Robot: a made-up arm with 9 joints. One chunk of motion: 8 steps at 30 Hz.
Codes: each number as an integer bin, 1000 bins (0 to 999) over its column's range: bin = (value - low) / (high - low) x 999, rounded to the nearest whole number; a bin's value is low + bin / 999 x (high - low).
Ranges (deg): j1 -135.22..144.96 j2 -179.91..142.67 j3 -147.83..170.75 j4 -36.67..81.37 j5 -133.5..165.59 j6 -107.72..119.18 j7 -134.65..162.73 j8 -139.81..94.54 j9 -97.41..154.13
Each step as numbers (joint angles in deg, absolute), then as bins.
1 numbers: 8.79 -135.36 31.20 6.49 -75.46 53.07 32.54 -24.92 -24.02
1 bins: 513 138 561 365 194 708 562 490 291
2 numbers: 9.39 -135.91 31.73 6.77 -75.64 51.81 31.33 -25.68 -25.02
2 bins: 516 136 563 368 193 702 558 487 287
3 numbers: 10.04 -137.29 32.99 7.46 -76.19 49.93 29.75 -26.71 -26.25
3 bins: 518 132 567 373 191 694 552 482 283
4 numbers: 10.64 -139.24 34.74 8.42 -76.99 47.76 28.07 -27.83 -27.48
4 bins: 520 126 573 382 189 685 547 477 278
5 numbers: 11.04 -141.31 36.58 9.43 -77.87 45.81 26.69 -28.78 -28.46
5 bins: 521 120 578 390 186 676 542 473 274
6 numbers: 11.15 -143.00 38.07 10.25 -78.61 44.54 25.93 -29.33 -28.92
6 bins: 522 114 583 397 183 670 539 471 272
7 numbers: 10.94 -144.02 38.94 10.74 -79.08 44.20 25.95 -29.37 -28.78
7 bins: 521 111 586 401 182 669 540 471 273
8 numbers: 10.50 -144.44 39.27 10.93 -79.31 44.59 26.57 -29.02 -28.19
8 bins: 520 110 587 403 181 671 542 472 275
